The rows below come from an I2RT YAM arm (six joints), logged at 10 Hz.
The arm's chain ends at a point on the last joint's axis. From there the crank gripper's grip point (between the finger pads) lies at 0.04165 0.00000 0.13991 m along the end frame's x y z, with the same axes.
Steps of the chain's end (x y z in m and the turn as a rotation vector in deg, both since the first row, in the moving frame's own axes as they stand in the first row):
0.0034, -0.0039, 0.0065, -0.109, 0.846, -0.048
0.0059, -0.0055, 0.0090, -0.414, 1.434, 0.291
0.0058, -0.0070, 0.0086, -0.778, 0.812, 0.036
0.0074, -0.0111, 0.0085, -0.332, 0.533, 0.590
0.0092, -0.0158, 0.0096, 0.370, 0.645, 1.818
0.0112, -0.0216, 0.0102, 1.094, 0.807, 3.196
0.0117, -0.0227, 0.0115, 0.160, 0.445, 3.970
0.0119, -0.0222, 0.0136, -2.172, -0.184, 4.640
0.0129, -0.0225, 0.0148, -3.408, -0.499, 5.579
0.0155, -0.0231, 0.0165, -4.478, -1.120, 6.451
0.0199, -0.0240, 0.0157, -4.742, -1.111, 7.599
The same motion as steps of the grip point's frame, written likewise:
0.0055, -0.0037, 0.0059, -0.109, 0.846, -0.048
0.0094, -0.0043, 0.0079, -0.414, 1.434, 0.291
0.0078, -0.0051, 0.0080, -0.778, 0.812, 0.036
0.0087, -0.0099, 0.0081, -0.332, 0.533, 0.590
0.0108, -0.0154, 0.0091, 0.370, 0.645, 1.818
0.0132, -0.0219, 0.0096, 1.094, 0.807, 3.196
0.0127, -0.0202, 0.0112, 0.160, 0.445, 3.970
0.0111, -0.0136, 0.0136, -2.172, -0.184, 4.640
0.0111, -0.0102, 0.0148, -3.408, -0.499, 5.579
0.0119, -0.0076, 0.0167, -4.478, -1.120, 6.451
0.0161, -0.0071, 0.0158, -4.742, -1.111, 7.599

